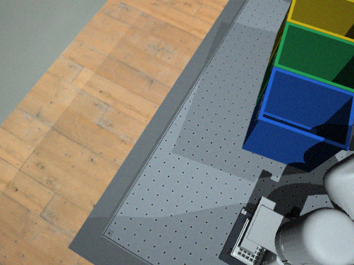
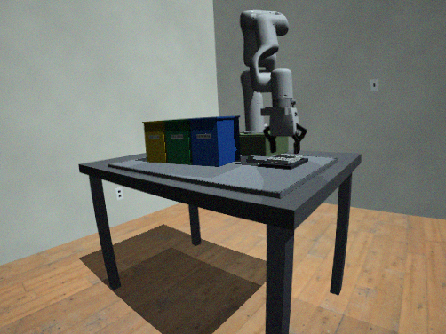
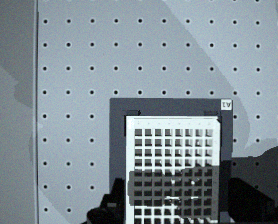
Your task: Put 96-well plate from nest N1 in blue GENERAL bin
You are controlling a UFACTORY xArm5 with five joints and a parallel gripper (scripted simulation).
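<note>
My hand is 3 cm above the 96-well plate. The rest, counted from my hand: green bin: 40 cm to the right, 9 cm ahead, 4 cm above; dark plate nest: 4 cm below; blue bin: 26 cm to the right, 7 cm ahead, 4 cm above.
</note>
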